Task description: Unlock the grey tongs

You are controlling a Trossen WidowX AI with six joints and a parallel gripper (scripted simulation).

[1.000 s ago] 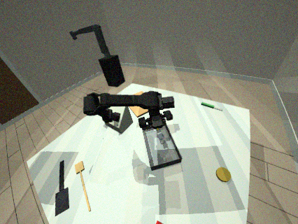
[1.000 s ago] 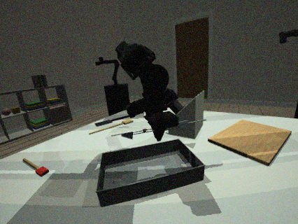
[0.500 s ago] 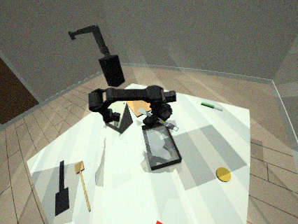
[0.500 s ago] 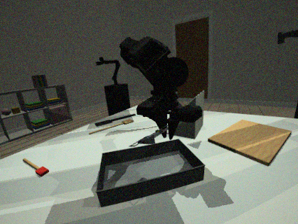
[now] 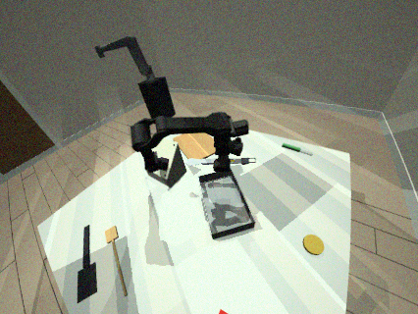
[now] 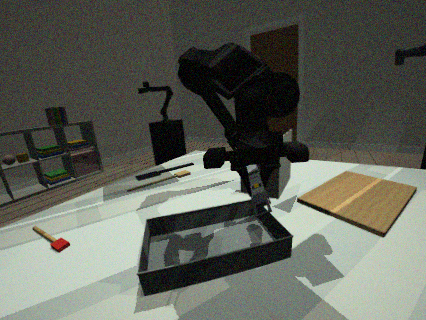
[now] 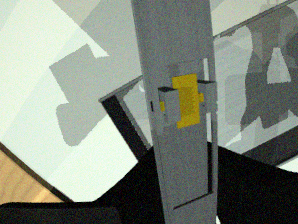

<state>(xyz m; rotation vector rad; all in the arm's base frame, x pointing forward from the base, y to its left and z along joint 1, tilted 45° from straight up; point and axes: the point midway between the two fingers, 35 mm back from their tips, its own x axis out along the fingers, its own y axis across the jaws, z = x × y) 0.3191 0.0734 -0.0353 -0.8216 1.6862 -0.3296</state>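
The yellow lock piece lies 30 mm ahead of my gripper tip, 10 mm to the left of it and 40 mm above it. From my gripper tip the other things lie so: black spatula (360 mm behind, 600 mm to the right, 140 mm below); grey roasting tin (30 mm ahead, 100 mm to the right, 110 mm below); wooden board (350 mm behind, 260 mm to the left, 130 mm below).
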